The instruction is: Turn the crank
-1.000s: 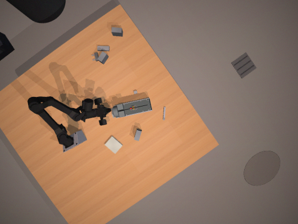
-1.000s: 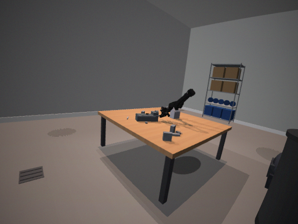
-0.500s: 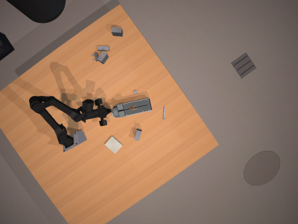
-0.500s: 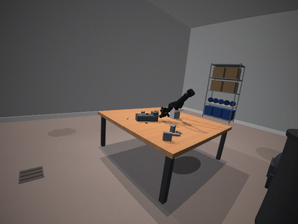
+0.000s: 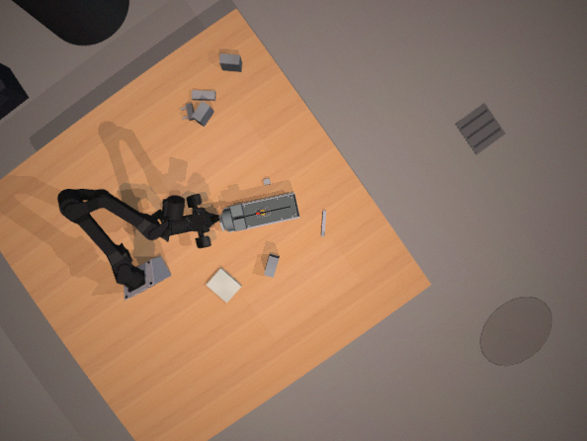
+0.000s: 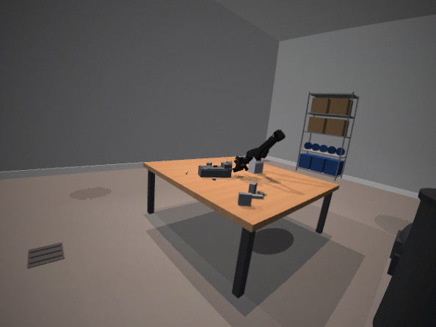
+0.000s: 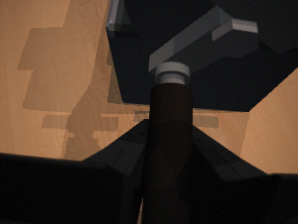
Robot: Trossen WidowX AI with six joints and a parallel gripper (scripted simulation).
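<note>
My gripper tip is 20 mm past the dark crank handle and 20 mm below it. From my gripper tip the other things lie so: red pointer (140 mm ahead, 60 mm to the right, 40 mm above); white square plate (110 mm behind, 230 mm to the right, 30 mm below); small grey cube (220 mm ahead, 30 mm to the left, 30 mm below).
</note>
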